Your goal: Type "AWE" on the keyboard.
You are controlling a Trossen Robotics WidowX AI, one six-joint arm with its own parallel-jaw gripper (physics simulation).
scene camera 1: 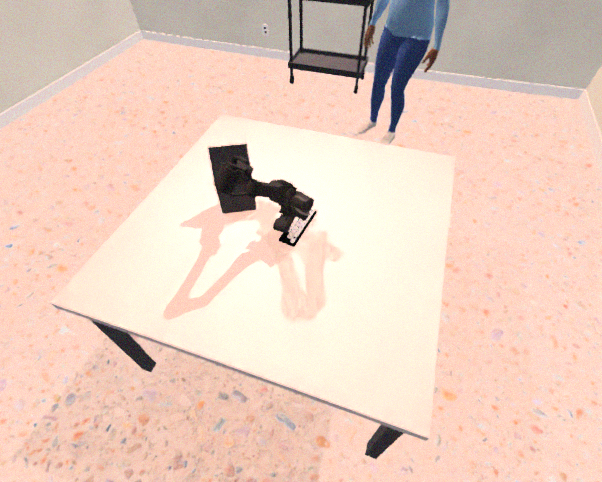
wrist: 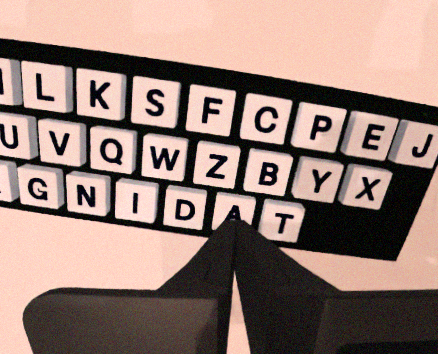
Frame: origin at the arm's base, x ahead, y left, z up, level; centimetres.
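Where they show: gripper, between the fingertips: (scene camera 1: 289, 226) (wrist: 233, 229).
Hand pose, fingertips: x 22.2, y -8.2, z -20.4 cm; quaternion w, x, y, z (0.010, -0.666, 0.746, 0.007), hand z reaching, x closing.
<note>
Things, the pixels of their top centre, and the offset from my fingertips. Level surfaces: height alone.
- black keyboard, centre of its top: (wrist: 176, 161) (scene camera 1: 298, 223) dx +3.2, dy +1.9, dz +0.2 cm
- W key, centre of its top: (wrist: 163, 159) dx +3.3, dy +2.4, dz +0.2 cm
- E key, centre of its top: (wrist: 372, 137) dx +3.5, dy -5.4, dz +0.2 cm
- pale table, height of its surface: dz -1.5 cm
- D key, centre of its top: (wrist: 184, 210) dx +1.1, dy +1.9, dz +0.2 cm
- T key, centre of its top: (wrist: 282, 223) dx +0.2, dy -2.0, dz +0.2 cm
A black keyboard (scene camera 1: 303, 227) (wrist: 355, 234) with white letter keys lies on the table, under the end of the arm in the scene view. In the wrist view the A key (wrist: 222, 212) is in the lowest row, between D and T. The W key (wrist: 164, 158) is in the middle row, between Q and Z. The E key (wrist: 371, 137) is in the top row, between P and J. My gripper (wrist: 233, 229) is shut and empty. Its tips overlap the lower part of the A key's letter; whether they touch the key cannot be told.
The arm's black base plate (scene camera 1: 238, 204) lies on the pale table (scene camera 1: 371, 301). Other keys, such as the D key (wrist: 184, 207) and the T key (wrist: 281, 222), flank the A key. A person (scene camera 1: 402, 60) and a black cart (scene camera 1: 326, 71) stand beyond the table's back edge.
</note>
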